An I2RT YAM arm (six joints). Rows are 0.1 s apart.
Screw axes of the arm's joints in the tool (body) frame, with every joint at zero. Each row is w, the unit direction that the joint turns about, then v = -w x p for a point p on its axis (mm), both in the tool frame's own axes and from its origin. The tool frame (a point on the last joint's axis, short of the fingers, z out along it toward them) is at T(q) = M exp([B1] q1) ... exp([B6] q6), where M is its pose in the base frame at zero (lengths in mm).
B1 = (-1, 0, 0, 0, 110.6, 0)
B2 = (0, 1, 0, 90.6, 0, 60)
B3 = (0, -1, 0, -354.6, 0, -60)
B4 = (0, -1, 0, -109.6, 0, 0)
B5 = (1, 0, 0, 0, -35.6, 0)
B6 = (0, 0, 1, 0, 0, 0)
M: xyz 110.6 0 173.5 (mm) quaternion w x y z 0.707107 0 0.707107 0
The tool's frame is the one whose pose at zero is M.
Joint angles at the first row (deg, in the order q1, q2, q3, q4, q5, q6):
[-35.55, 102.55, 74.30, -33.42, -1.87, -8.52]
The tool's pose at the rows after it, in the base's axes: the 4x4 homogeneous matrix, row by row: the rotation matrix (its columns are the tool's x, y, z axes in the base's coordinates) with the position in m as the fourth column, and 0 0 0 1 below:
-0.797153 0.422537 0.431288 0.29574; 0.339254 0.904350 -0.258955 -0.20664; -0.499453 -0.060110 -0.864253 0.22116; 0 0 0 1
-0.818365 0.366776 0.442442 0.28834; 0.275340 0.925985 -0.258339 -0.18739; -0.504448 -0.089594 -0.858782 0.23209; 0 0 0 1
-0.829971 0.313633 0.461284 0.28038; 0.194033 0.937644 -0.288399 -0.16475; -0.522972 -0.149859 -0.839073 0.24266; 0 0 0 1
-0.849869 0.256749 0.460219 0.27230; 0.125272 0.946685 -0.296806 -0.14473; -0.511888 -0.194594 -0.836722 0.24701; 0 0 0 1
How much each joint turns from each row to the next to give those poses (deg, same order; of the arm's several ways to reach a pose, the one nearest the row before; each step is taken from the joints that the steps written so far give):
[0.40, -3.75, -2.66, 0.72, -0.23, -1.95]
[1.98, -4.31, -2.45, -1.21, 0.62, -2.09]
[2.83, -5.14, -3.38, 0.40, 2.39, -2.02]
[2.67, -3.88, -2.74, -0.99, 1.91, -1.92]

